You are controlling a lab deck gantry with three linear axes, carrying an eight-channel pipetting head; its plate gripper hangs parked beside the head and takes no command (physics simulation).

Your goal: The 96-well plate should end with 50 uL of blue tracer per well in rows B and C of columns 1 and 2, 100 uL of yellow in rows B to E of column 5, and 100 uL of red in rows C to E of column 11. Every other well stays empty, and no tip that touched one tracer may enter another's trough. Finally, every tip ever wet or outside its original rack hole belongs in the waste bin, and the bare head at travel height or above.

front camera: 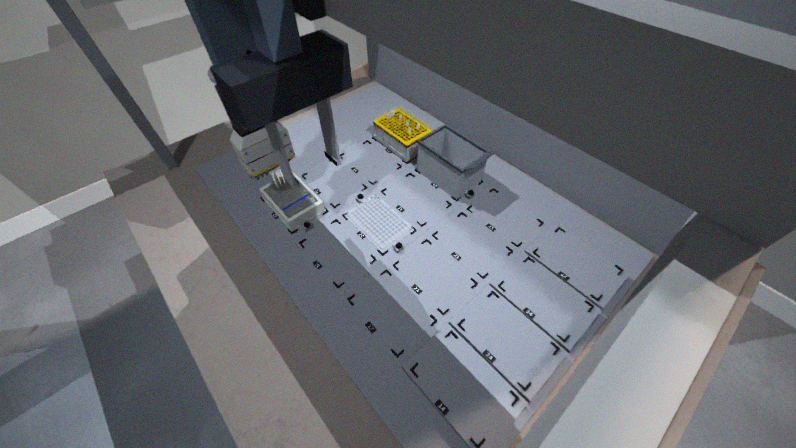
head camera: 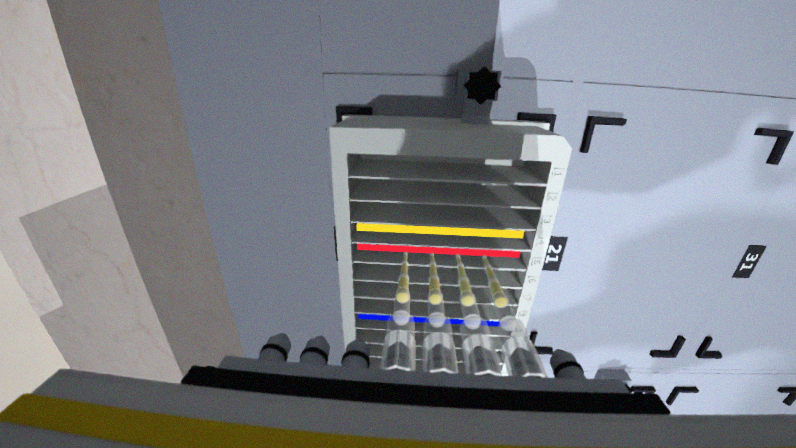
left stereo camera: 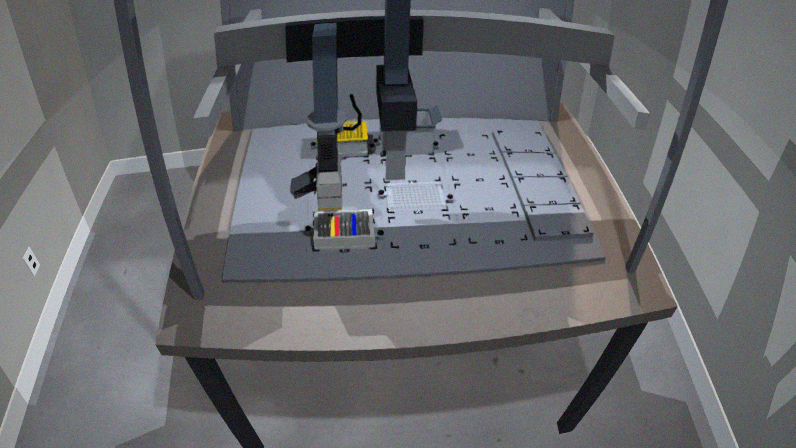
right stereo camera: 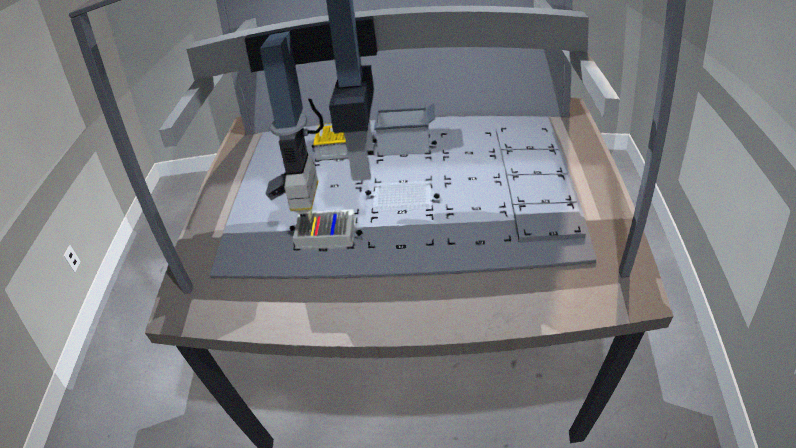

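The pipetting head (front camera: 261, 150) (left stereo camera: 329, 192) (right stereo camera: 300, 192) is over the white trough reservoir (front camera: 306, 213) (head camera: 445, 140) (left stereo camera: 345, 242) (right stereo camera: 324, 239). In the head view it bears several adjacent tips (head camera: 435, 283) with yellow liquid inside; other nozzles (head camera: 314, 350) are bare. The reservoir holds a yellow strip (head camera: 440, 230), a red strip (head camera: 440, 250) and a blue strip (head camera: 372, 317). Tip height over the troughs is hard to tell. The 96-well plate (front camera: 380, 222) (left stereo camera: 416, 195) (right stereo camera: 403, 195) lies mid-deck; well contents are too small to tell. The parked gripper (front camera: 310, 173) has its fingers apart, empty.
The yellow tip rack (front camera: 402, 126) (left stereo camera: 353, 131) (right stereo camera: 329, 135) stands at the back left, with a few tips showing in the front view. The grey waste bin (front camera: 451, 161) (left stereo camera: 422, 142) (right stereo camera: 402, 140) stands beside it. Black knobs (front camera: 398, 246) (head camera: 482, 85) rise beside the labware.
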